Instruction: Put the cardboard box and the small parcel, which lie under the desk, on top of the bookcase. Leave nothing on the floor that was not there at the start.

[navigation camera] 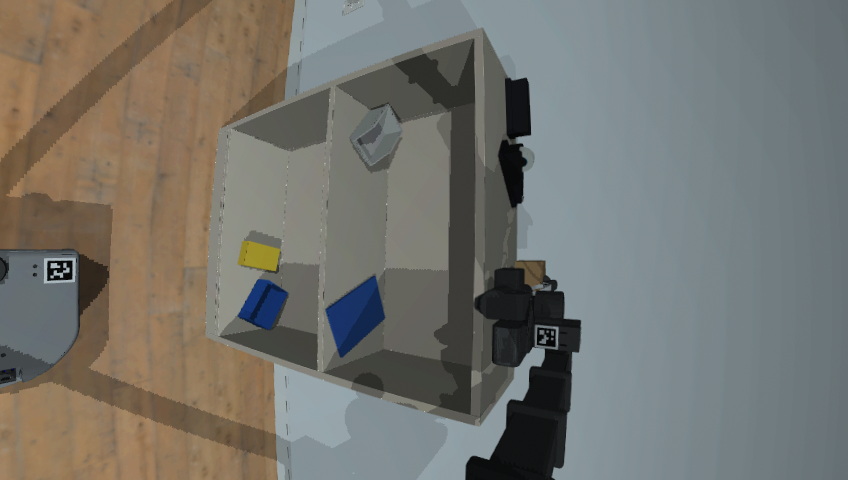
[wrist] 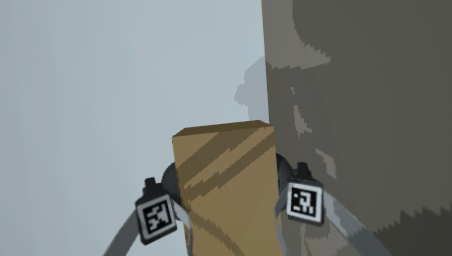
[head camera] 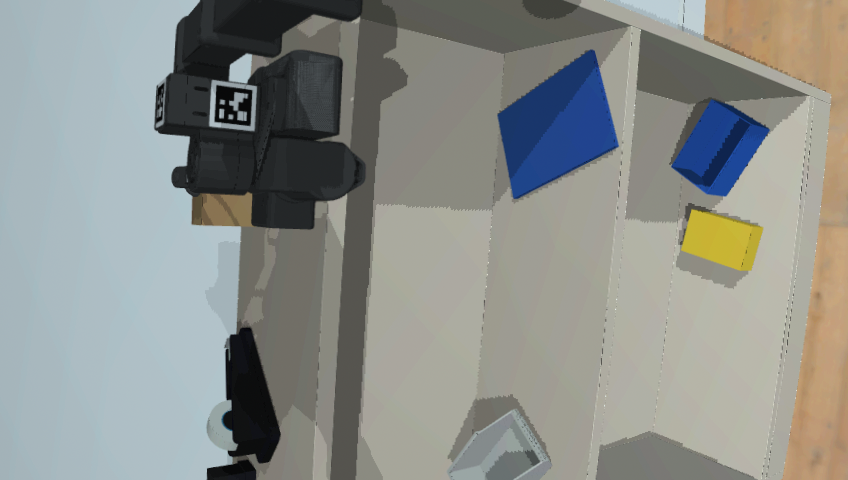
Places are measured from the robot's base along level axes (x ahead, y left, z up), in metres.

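Pixels of known places: gripper, fingertip midpoint: (navigation camera: 531, 282) (wrist: 226, 176).
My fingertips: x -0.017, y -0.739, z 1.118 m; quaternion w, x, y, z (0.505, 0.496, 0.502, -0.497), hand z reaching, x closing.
Note:
Ahead of a thing's pixels: the offset from my fingertips to its top centre. "spot": to the spot under its first point.
The cardboard box @[dx +0.005, dy +0.014, dz +0.030 m] (head camera: 221, 209) (navigation camera: 530, 271) (wrist: 227, 200) is a plain brown block, held between both fingertips. My gripper (wrist: 226, 176) is shut on it; the wrist hides most of the fingers in the head view. The box is at the level of the top of the bookcase (head camera: 291, 297) (navigation camera: 496, 237) (wrist: 310, 100), and in the wrist view it overlaps the line where that top meets the wall. Whether it touches the top is hidden. The small parcel and the desk do not show.
On the bookcase top stand a slanted black object @[dx +0.254, dy -0.009, dz +0.012 m] (head camera: 252, 398) (navigation camera: 512, 175), a pale round object (head camera: 218, 425) (navigation camera: 527, 158) and a black box @[dx +0.433, dy -0.034, dz -0.004 m] (head camera: 232, 471) (navigation camera: 518, 107). The shelves hold blue items, a yellow block @[dx +0.043, dy +0.027, dz -0.973 m] (head camera: 717, 239) (navigation camera: 259, 256) and a grey bin @[spot: dx +0.395, dy -0.002, dz -0.462 m] (head camera: 505, 449) (navigation camera: 376, 135).

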